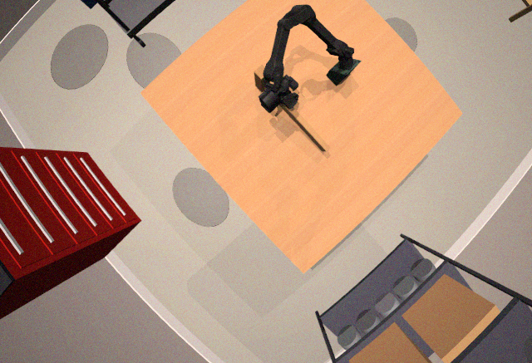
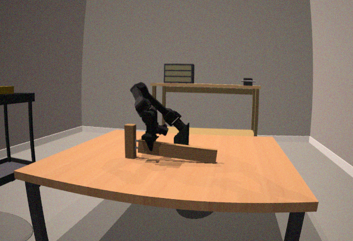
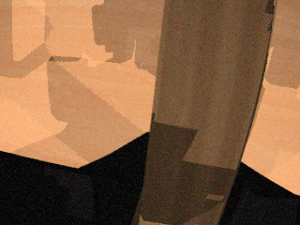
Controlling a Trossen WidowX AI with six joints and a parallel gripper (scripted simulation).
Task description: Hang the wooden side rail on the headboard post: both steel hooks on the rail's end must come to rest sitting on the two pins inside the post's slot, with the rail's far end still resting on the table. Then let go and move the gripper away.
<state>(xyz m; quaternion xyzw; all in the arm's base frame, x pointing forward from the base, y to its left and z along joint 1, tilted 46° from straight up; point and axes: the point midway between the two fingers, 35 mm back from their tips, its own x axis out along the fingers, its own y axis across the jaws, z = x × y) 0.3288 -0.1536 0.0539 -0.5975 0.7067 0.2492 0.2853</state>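
My gripper tip is now 1 cm past the headboard post, 12 cm to the left of it and 4 cm below it.
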